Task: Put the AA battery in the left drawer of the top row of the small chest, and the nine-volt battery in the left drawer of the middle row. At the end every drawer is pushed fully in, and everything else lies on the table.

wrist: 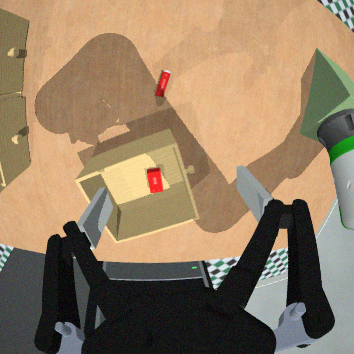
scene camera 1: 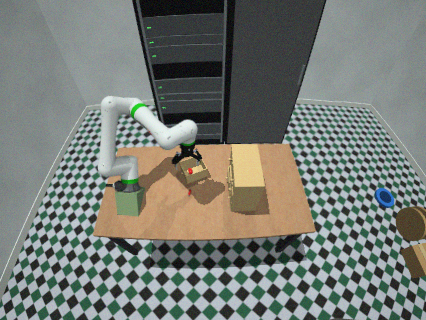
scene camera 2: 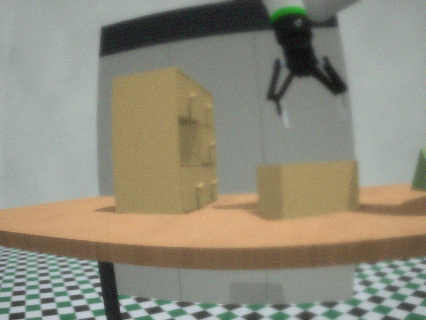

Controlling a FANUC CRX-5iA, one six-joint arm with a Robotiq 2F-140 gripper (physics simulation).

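Frame: origin at the arm's base, x ahead, y right, z down, level; metres.
Where they show: gripper, fingertip midpoint: (wrist: 171, 187) (scene camera 1: 186, 166) (scene camera 2: 316, 125); arm's base, link origin: (wrist: 340, 126) (scene camera 1: 130, 189).
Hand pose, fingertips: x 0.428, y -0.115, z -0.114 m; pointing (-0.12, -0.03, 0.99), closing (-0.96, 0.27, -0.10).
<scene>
Each offset is from my fingertips to the top centre of the thing. Level surfaces: height alone.
The small chest {dx +0.384, dy +0.100, dz -0.150 m} (scene camera 1: 247, 165) (scene camera 2: 147, 145) (wrist: 11, 70) stands upright at the right of scene camera 1's view, knobs facing the robot. Its middle-row left slot is an open hole; the drawer fronts visible in scene camera 2 sit in the chest. A loose drawer {dx +0.025, dy -0.071, dz +0.083 m} (scene camera 1: 198, 178) (scene camera 2: 320, 189) (wrist: 155, 215) stands open side up on the table. The red nine-volt battery {dx +0.005, dy -0.081, dz +0.160 m} (scene camera 1: 190, 171) (wrist: 155, 181) lies inside it. The red AA battery {dx +0.006, dy +0.110, dz +0.167 m} (scene camera 1: 189, 192) (wrist: 163, 84) lies on the table beside the drawer. My gripper (scene camera 1: 187, 162) (scene camera 2: 315, 113) (wrist: 171, 187) is open and empty, above the loose drawer.
The robot's green base block (scene camera 1: 129, 201) (wrist: 325, 97) stands at the table's left end in scene camera 1. The wooden table {dz +0.181 m} (scene camera 1: 165, 222) (scene camera 2: 65, 220) has a dark server rack (scene camera 1: 187, 90) behind it. A blue ring (scene camera 1: 378, 201) and brown objects lie on the floor at right.
</scene>
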